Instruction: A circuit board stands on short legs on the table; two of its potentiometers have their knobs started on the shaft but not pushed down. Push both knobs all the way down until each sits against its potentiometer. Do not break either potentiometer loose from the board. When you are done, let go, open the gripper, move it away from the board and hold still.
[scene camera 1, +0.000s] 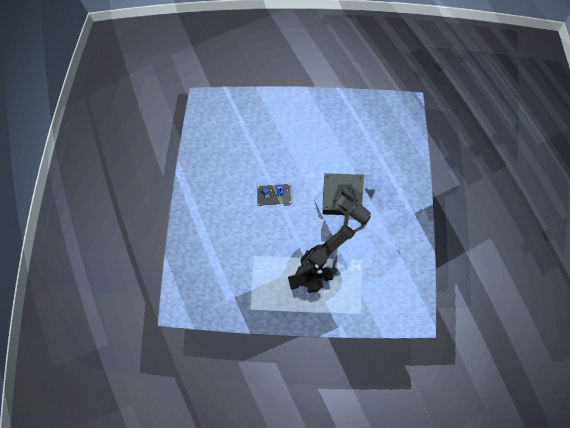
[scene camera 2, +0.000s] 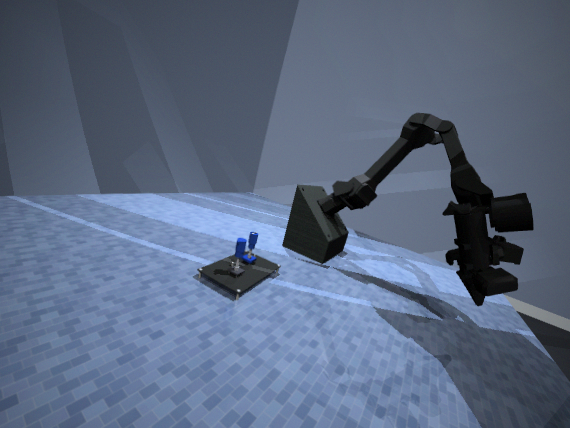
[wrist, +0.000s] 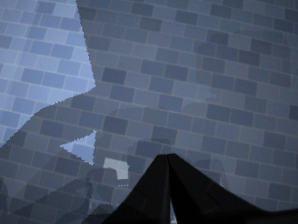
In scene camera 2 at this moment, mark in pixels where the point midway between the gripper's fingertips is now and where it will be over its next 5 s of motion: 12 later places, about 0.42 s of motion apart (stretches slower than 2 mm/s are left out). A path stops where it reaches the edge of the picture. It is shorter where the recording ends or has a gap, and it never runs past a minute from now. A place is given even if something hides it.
My gripper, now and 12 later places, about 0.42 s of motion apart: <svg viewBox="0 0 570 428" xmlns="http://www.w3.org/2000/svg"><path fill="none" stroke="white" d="M478 305L431 319L362 298L294 255L262 218L257 220L254 228L254 230L254 232L254 233L254 233L253 235L253 237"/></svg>
